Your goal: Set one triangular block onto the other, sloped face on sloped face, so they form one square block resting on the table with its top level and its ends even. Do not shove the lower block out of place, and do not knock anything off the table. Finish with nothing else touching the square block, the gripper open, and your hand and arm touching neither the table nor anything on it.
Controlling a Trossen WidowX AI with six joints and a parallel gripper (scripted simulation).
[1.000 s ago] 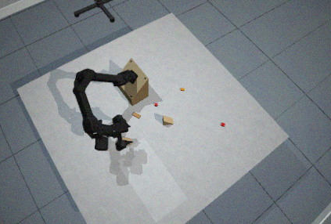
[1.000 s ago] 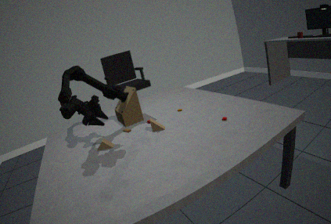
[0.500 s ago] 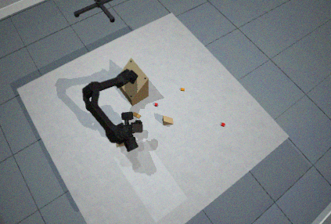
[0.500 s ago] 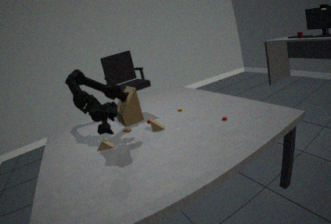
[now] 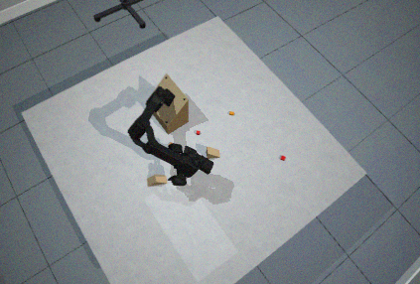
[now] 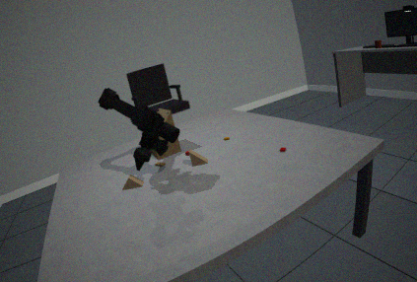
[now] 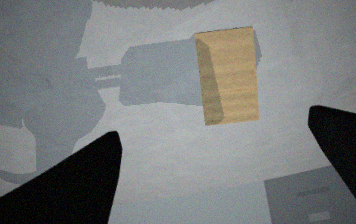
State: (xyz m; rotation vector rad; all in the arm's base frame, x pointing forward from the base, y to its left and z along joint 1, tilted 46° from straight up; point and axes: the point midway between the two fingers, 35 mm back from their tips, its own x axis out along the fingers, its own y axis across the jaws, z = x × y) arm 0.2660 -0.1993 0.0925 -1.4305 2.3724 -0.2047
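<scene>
My gripper tip is 2 cm past the triangular wooden block, 6 cm to the left of it and 5 cm above it. Also, from my gripper tip: orange bit 5 cm behind, 47 cm to the left, 7 cm below; tan piece 10 cm behind, 12 cm to the left, 7 cm below.
</scene>
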